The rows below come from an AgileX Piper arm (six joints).
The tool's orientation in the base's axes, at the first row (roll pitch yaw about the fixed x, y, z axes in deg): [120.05, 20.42, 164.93]
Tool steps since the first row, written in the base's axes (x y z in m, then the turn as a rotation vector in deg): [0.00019, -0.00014, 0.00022, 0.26, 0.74, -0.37]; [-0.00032, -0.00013, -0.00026, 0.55, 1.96, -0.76]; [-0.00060, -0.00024, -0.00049, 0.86, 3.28, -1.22]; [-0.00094, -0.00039, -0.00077, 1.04, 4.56, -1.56]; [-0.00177, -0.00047, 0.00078, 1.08, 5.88, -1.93]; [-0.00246, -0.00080, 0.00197, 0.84, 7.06, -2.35]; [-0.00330, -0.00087, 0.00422, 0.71, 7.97, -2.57]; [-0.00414, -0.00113, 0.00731, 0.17, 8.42, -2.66]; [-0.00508, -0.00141, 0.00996, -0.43, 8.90, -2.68]
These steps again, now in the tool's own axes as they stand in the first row. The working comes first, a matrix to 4 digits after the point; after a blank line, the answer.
The tool's axes in the first row as the columns of a matrix, in the base's axes (used below as rounded here):
[-0.9049, -0.1614, 0.3938]
[0.2437, 0.5621, 0.7904]
[-0.3489, 0.8112, -0.4693]

[-0.00028, 0.00007, -0.00014, 0.07, 0.07, 0.86]; [0.00035, -0.00023, -0.00011, 0.25, 0.40, 2.12]; [0.00066, -0.00044, -0.00020, 0.45, 0.72, 3.50]; [0.00102, -0.00069, -0.00032, 0.71, 1.13, 4.75]; [0.00121, 0.00065, -0.00143, 1.13, 1.57, 5.98]; [0.00134, 0.00155, -0.00253, 1.78, 1.93, 7.01]; [0.00130, 0.00347, -0.00397, 2.20, 2.28, 7.79]; [0.00092, 0.00596, -0.00595, 2.83, 2.55, 7.97]; [0.00078, 0.00811, -0.00779, 3.49, 2.90, 8.12]
